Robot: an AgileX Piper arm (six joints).
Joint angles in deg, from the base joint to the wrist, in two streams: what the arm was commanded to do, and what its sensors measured. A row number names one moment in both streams.
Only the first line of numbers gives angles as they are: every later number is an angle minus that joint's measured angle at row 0.
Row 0, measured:
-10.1 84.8 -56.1 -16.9 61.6 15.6
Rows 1 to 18, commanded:
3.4 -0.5 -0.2 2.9 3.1 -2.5
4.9 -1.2 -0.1 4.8 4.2 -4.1
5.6 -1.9 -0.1 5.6 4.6 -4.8
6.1 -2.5 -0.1 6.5 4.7 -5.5
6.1 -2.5 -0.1 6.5 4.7 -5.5
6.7 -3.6 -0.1 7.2 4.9 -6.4
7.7 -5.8 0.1 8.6 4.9 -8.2
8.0 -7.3 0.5 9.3 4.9 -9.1
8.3 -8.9 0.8 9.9 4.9 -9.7
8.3 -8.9 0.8 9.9 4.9 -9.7
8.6 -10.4 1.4 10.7 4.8 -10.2
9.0 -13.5 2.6 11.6 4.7 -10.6
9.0 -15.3 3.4 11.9 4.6 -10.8
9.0 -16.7 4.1 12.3 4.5 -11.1
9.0 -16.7 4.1 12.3 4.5 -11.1
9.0 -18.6 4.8 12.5 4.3 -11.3
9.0 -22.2 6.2 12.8 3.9 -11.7
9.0 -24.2 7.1 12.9 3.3 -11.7
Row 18, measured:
9.0 -19.5 5.0 12.5 4.4 -10.9
